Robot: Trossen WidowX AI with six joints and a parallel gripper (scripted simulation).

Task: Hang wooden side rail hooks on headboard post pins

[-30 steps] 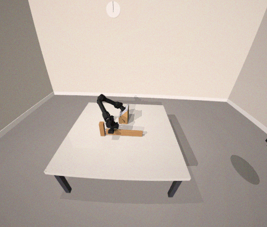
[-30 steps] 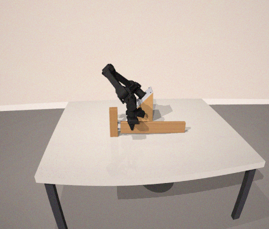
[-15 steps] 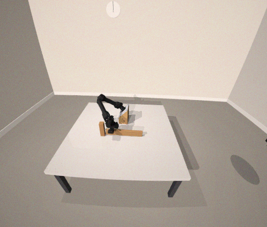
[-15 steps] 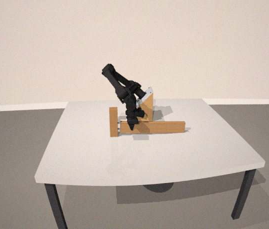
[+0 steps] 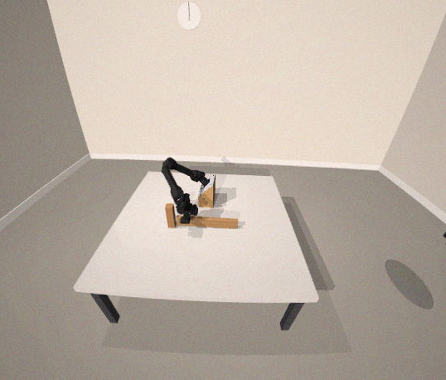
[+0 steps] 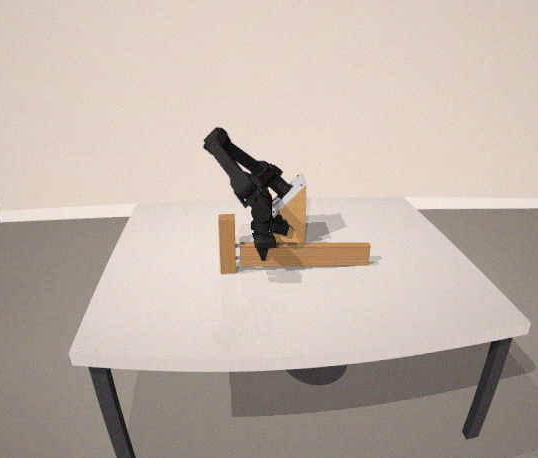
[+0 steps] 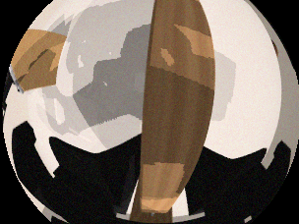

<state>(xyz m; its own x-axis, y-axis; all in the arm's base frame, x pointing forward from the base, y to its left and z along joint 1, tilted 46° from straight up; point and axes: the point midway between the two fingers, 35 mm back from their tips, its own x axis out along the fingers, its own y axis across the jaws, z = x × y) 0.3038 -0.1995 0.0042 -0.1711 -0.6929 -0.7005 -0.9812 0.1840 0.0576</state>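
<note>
The headboard post is 1 cm behind my gripper tip, 11 cm to the right of it and 4 cm above it.
</note>
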